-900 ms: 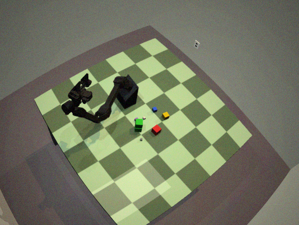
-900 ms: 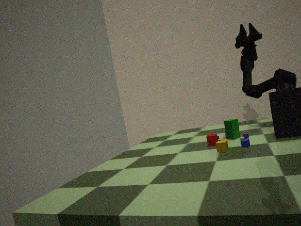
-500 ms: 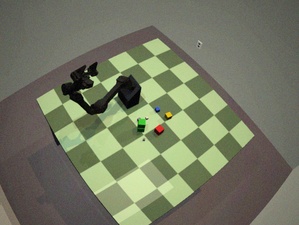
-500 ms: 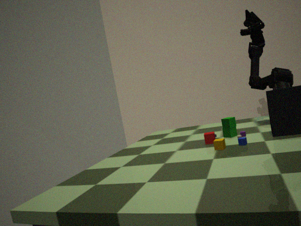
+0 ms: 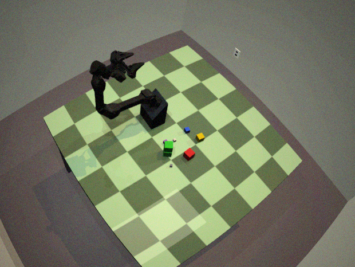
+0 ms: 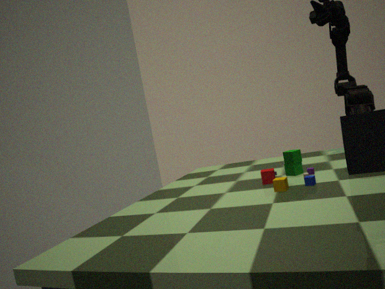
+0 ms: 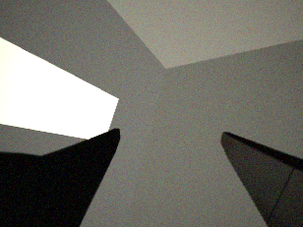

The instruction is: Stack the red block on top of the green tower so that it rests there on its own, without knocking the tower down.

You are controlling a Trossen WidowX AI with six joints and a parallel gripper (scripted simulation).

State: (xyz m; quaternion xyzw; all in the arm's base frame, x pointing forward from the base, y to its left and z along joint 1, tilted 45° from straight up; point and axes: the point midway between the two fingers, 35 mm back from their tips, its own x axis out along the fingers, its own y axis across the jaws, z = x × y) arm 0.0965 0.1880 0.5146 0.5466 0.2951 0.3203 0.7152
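The red block is 66 cm below my gripper tip, 28 cm ahead of it and 19 cm to the left of it. Also, from my gripper tip: tiny dark cube: 68 cm below, 26 cm ahead, 7 cm to the left; then blue cube: 67 cm below, 30 cm to the left, 14 cm ahead; then purple cube: 67 cm below, 14 cm to the left, 13 cm ahead.
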